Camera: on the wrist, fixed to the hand. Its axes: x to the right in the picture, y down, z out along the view.
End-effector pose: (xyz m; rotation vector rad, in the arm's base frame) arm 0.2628 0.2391 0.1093 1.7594 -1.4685 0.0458
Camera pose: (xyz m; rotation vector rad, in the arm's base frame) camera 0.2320 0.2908 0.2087 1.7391 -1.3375 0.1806
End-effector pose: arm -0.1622 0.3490 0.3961 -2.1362 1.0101 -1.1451
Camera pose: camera -0.2631 0.2939 0.3795 -2.0765 1.0487 -1.3457
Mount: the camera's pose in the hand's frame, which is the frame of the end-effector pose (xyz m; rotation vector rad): -0.0009 0.0819 -0.0824 0.0125 0.1593 -0.0209
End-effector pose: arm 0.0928 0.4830 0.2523 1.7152 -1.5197 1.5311
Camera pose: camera -0.0161 0.5234 0.2497 1.5696 -1.4109 1.6277
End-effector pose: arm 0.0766 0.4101 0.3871 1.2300 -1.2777 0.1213
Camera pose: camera 0.0750 0.5054 0.4535 1.2193 -1.1272 0.2084
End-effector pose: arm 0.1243 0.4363 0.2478 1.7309 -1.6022 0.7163
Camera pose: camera 0.0464 0.4985 0.3075 1.6532 -1.4723 0.8339
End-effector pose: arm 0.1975 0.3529 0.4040 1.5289 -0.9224 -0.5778
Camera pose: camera 0.2439 0.4025 0.4983 1.5733 -0.7902 -0.4585
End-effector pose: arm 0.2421 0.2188 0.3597 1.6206 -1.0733 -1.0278
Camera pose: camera 0.3037 0.2218 0.4582 1.6966 -0.9595 -0.8907
